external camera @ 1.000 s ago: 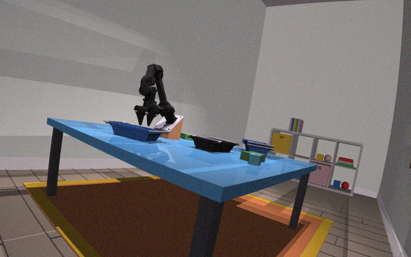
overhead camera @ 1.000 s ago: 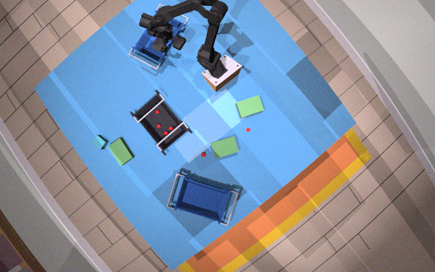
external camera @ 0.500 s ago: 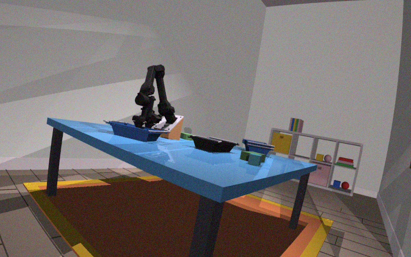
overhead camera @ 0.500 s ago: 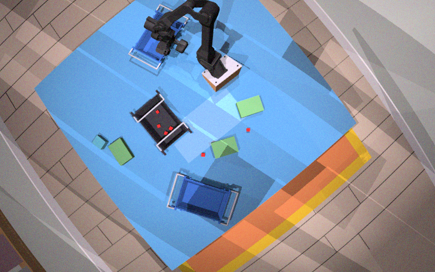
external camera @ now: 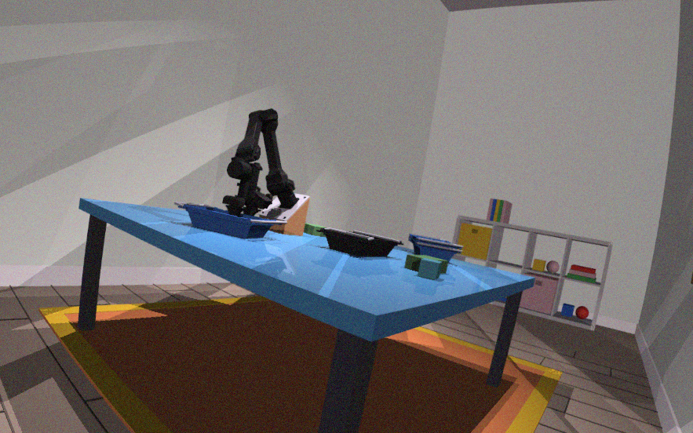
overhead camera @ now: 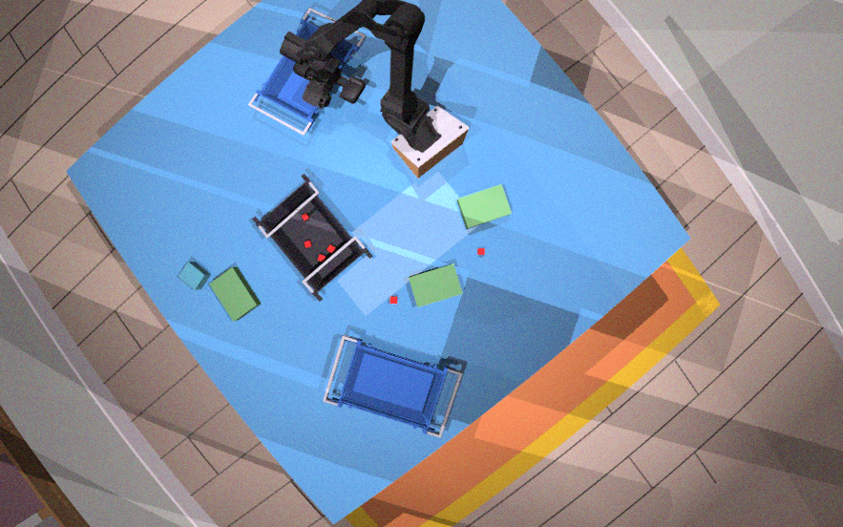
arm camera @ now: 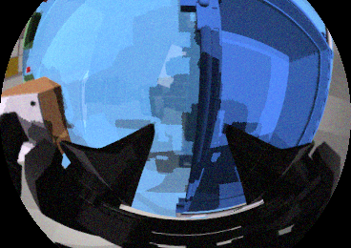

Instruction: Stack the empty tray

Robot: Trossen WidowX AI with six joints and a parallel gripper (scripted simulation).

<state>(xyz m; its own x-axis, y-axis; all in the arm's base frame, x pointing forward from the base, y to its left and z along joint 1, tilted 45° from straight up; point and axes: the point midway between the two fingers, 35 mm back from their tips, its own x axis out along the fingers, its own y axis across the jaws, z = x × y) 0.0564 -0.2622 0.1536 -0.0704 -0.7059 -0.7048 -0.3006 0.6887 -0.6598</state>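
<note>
Right now my gripper tip is 70 mm to the left of the blue plastic tray, 30 mm below it and 20 mm short of it. The rest, counted from my gripper tip: teal cube: 620 mm ahead, 120 mm to the left, 10 mm above.
</note>
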